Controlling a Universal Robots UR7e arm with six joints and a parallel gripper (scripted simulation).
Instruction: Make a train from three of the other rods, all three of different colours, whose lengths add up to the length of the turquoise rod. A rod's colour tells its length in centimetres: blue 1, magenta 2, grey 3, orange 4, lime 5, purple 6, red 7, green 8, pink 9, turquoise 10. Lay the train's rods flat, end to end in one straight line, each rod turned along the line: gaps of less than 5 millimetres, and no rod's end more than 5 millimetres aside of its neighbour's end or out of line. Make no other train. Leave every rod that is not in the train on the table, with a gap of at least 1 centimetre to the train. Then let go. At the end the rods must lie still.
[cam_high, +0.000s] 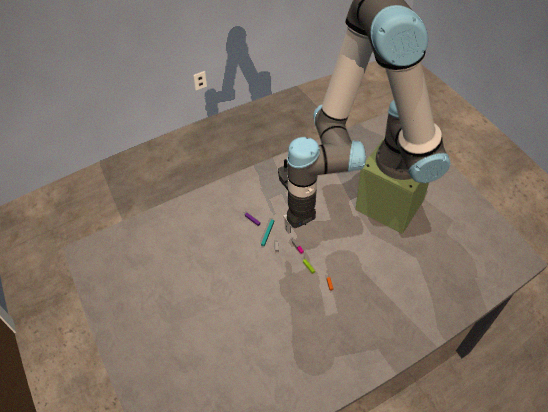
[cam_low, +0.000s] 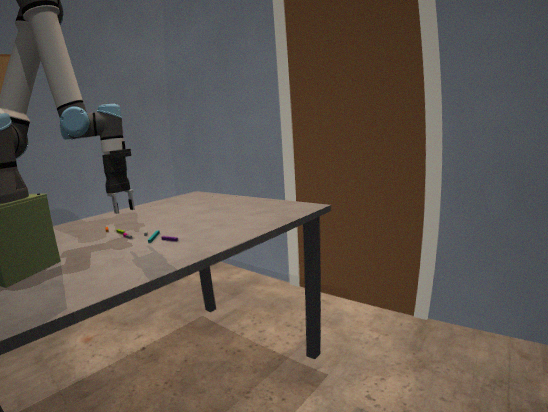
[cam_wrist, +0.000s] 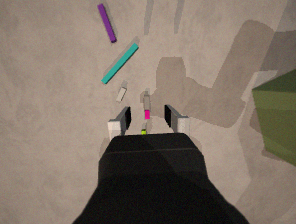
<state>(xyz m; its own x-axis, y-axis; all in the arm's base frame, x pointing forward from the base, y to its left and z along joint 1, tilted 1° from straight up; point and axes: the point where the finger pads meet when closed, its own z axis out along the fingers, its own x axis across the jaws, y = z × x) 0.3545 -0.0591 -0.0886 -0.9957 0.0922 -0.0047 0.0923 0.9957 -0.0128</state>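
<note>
My gripper is now 100 mm above the lime rod, 90 mm to the right of it and 20 mm short of it. The rest, counted from my hand: turquoise rod: 100 mm below, 90 mm to the right, 40 mm ahead; magenta rod: 100 mm below, 30 mm to the left; purple rod: 160 mm to the right, 100 mm below, 50 mm ahead.
</note>
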